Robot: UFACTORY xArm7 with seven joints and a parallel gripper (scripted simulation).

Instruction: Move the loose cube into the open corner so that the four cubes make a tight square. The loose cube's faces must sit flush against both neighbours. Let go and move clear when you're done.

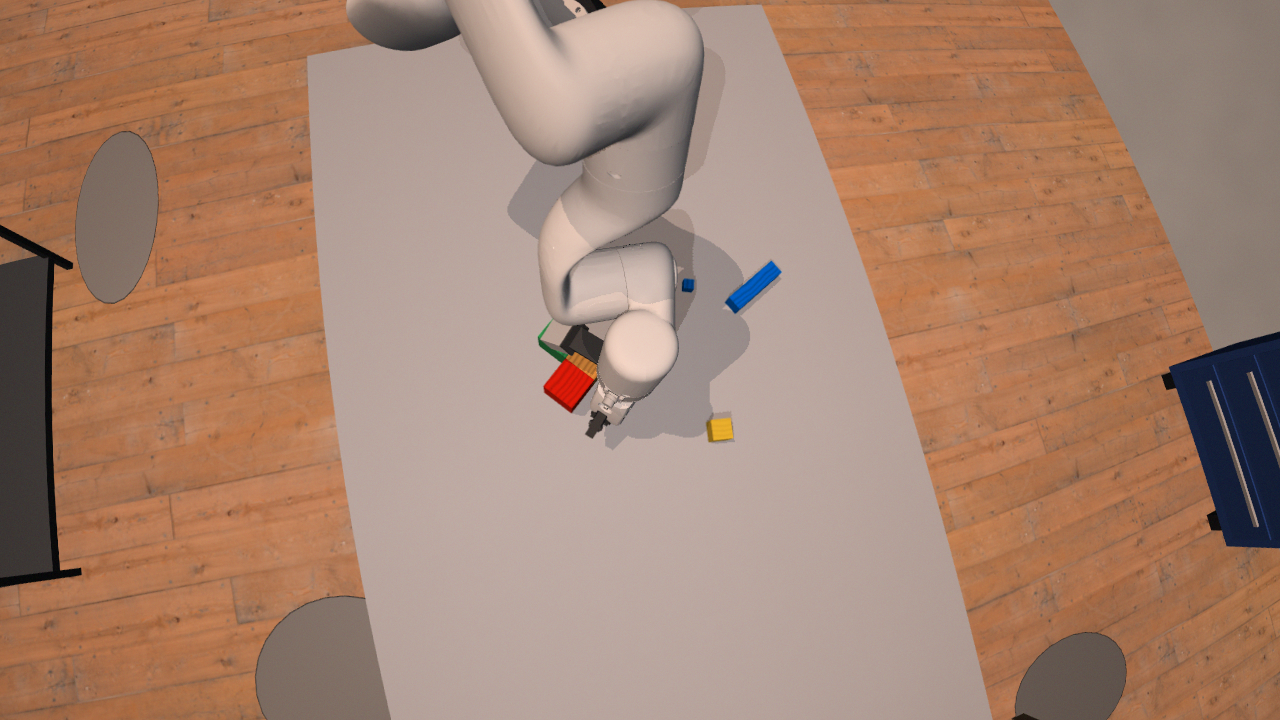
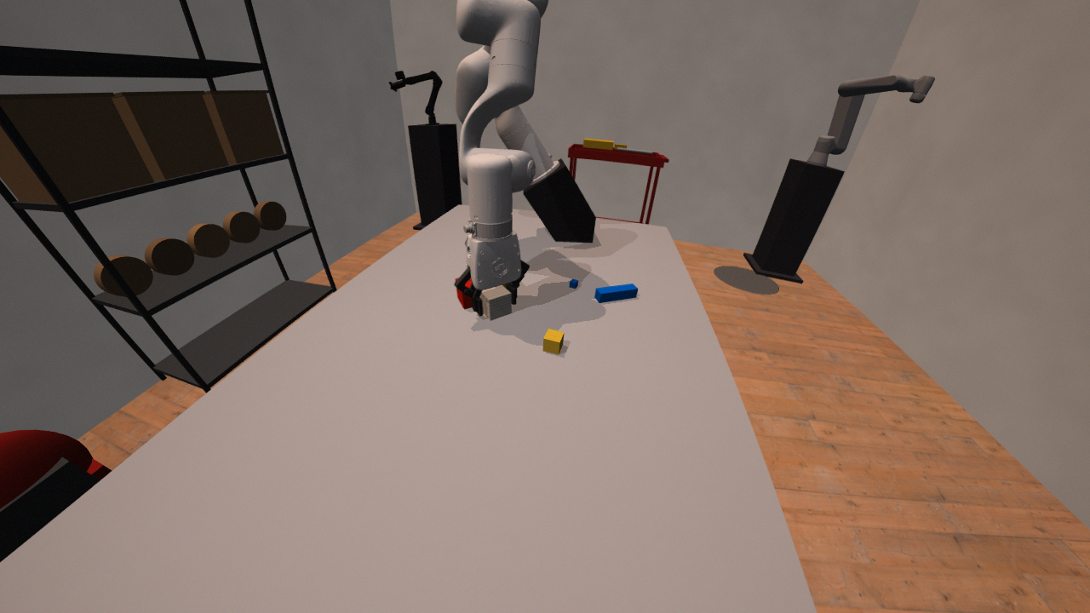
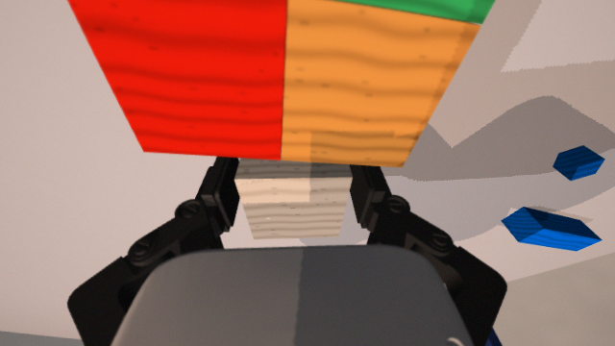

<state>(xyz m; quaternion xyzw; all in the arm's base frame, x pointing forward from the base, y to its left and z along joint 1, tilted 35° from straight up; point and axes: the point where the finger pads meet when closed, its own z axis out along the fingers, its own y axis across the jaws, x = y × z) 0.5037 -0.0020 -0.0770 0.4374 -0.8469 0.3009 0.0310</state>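
The white cube lies right at my hand. From my hand the other things lie so: red cube (7 cm to the right, 2 cm behind); orange cube (5 cm behind, 3 cm to the right); green cube (9 cm behind, 7 cm to the right).
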